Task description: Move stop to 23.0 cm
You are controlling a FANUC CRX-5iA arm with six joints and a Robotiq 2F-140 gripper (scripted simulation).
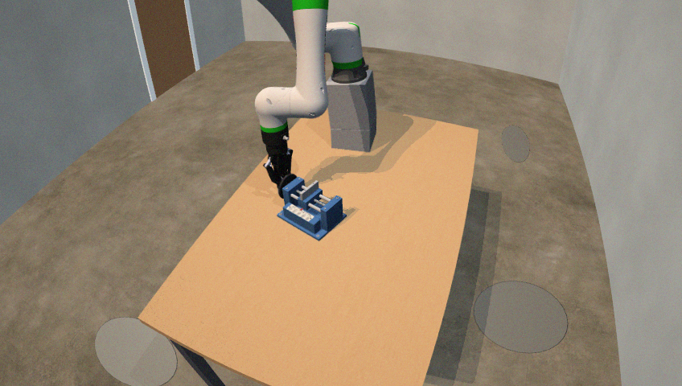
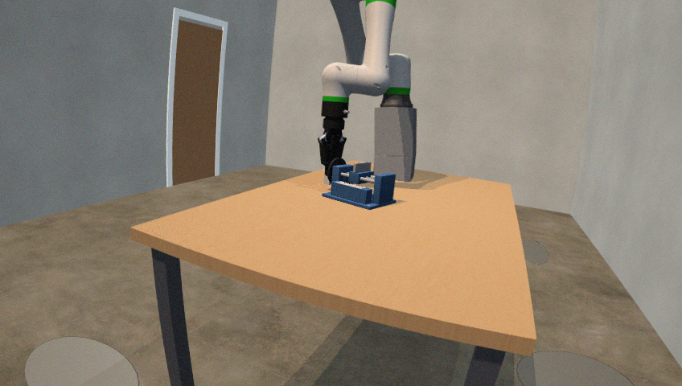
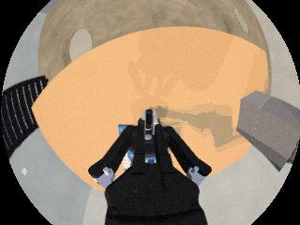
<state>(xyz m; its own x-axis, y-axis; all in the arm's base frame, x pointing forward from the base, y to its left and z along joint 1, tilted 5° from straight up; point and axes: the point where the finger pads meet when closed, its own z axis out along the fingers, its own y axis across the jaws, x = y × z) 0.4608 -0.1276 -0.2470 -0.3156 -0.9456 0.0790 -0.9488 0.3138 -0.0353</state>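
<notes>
Now: the grey stop plate 13 cm to the left of my hand, 6 cm ahead of it and 3 cm above it. Also, from my hand: black handwheel 2 cm to the left, 1 cm below, 1 cm ahead.
</notes>
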